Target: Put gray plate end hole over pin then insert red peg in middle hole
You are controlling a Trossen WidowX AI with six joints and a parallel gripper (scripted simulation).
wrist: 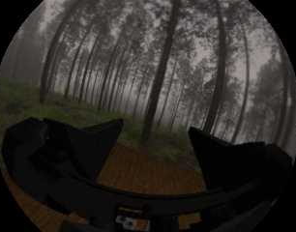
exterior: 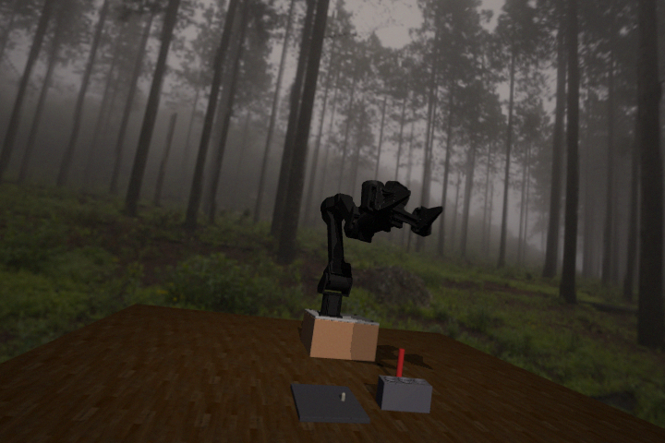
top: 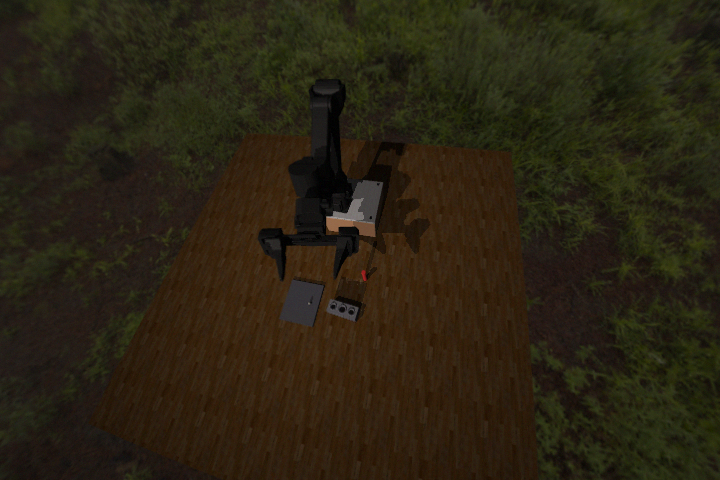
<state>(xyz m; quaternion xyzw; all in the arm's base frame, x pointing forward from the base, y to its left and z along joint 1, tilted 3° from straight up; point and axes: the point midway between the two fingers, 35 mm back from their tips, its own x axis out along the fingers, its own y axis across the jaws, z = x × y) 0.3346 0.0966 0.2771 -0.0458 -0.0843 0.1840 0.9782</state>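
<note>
Right now my gripper tip is 37 cm above the gray plate and 1 cm past it. From my gripper tip the other things lie so: red peg (37 cm below, 14 cm behind, 3 cm to the left); dark base (40 cm below, 14 cm to the right).
</note>
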